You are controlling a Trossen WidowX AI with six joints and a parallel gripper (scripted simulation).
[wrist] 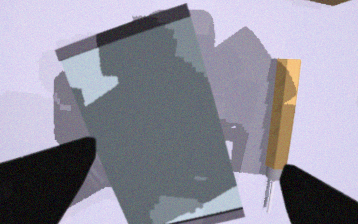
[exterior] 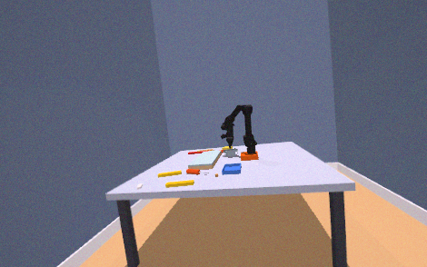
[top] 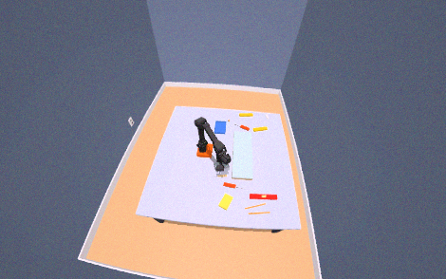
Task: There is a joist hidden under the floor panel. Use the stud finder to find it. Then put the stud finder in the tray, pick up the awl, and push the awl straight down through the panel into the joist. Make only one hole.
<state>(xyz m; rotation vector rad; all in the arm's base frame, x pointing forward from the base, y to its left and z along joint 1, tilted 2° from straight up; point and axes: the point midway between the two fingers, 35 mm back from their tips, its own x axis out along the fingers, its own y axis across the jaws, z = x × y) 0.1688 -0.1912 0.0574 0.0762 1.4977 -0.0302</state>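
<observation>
The stud finder is 6 cm below my gripper tip, 1 cm to the left of it and 1 cm behind it. The rest, counted from my gripper tip: awl 7 cm to the right, 6 cm below, 2 cm behind; then red level 34 cm ahead, 27 cm to the right, 6 cm below; then yellow block 30 cm to the right, 6 cm below, 3 cm ahead.
</observation>
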